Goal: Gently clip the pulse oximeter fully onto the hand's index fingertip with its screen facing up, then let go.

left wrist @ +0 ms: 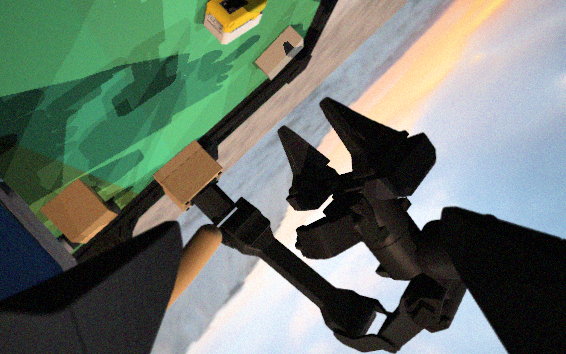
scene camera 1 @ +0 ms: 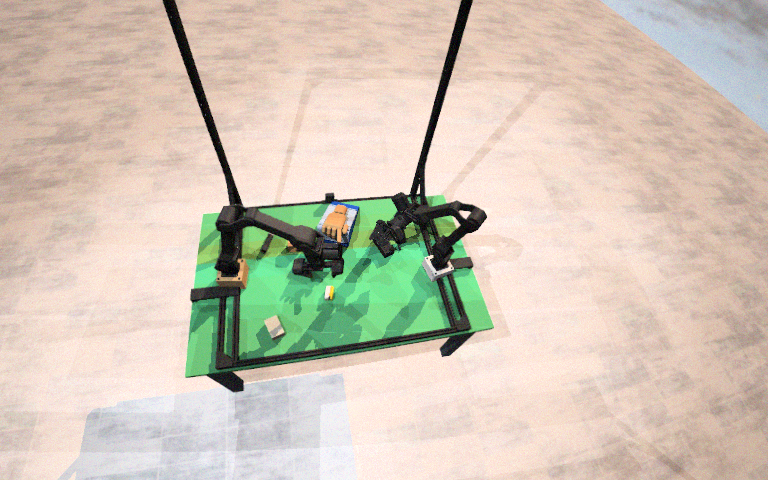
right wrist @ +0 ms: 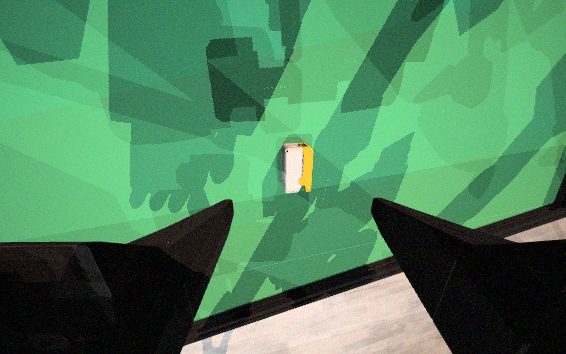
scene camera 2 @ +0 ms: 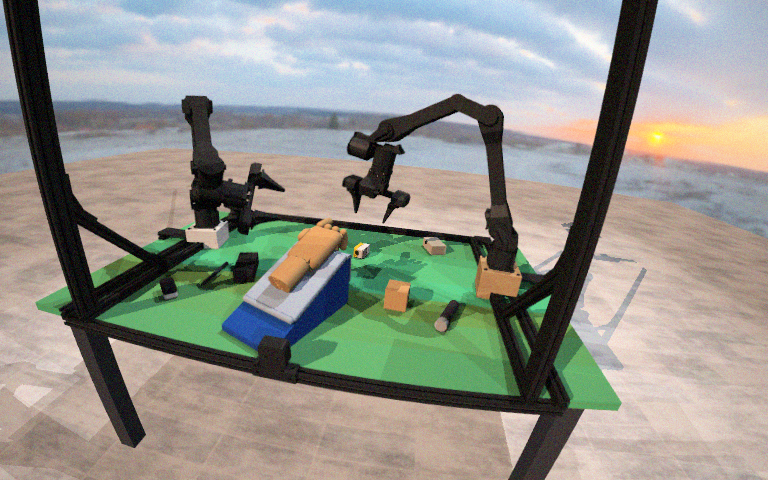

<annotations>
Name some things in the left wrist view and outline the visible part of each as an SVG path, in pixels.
My left gripper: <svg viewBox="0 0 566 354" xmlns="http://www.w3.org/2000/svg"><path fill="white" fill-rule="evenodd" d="M179 222L176 220L164 221L50 279L0 300L0 354L150 354L174 290L183 252L183 240ZM443 207L439 225L440 238L458 275L508 354L566 354L566 239L458 206Z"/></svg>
My right gripper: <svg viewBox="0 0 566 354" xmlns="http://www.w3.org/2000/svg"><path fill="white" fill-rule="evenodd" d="M424 132L408 137L409 133L406 130L395 130L329 97L324 98L319 103L319 106L351 156L352 171L339 175L334 168L327 165L330 160L285 125L278 129L279 138L293 173L292 186L286 198L287 202L295 211L310 211L319 209L331 195L333 198L322 211L325 217L295 229L297 233L295 248L301 251L303 257L313 260L330 259L360 242L363 242L370 249L379 249L395 242L406 232L411 223L411 217L407 210L412 205L407 196L412 196L436 163L436 149Z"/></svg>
A tan cube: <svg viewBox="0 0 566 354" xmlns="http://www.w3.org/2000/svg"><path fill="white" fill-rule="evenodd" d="M77 179L40 210L71 242L87 243L118 214L92 187Z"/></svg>
</annotations>
